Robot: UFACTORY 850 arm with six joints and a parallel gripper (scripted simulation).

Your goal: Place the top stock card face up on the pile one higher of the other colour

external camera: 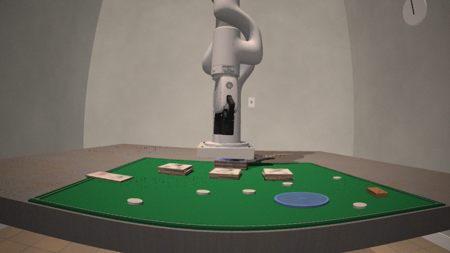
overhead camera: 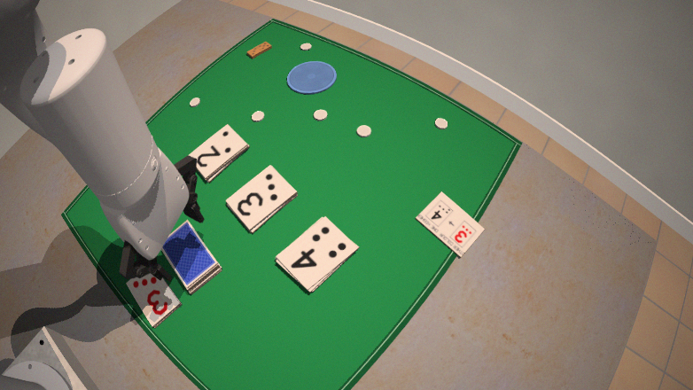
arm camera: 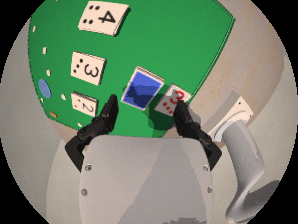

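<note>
The card is 1 cm ahead of my hand, 3 cm to the left of it and 8 cm below it. The rest, counted from my hand: green card cloth (18 cm ahead, 1 cm to the left, 12 cm below).
</note>
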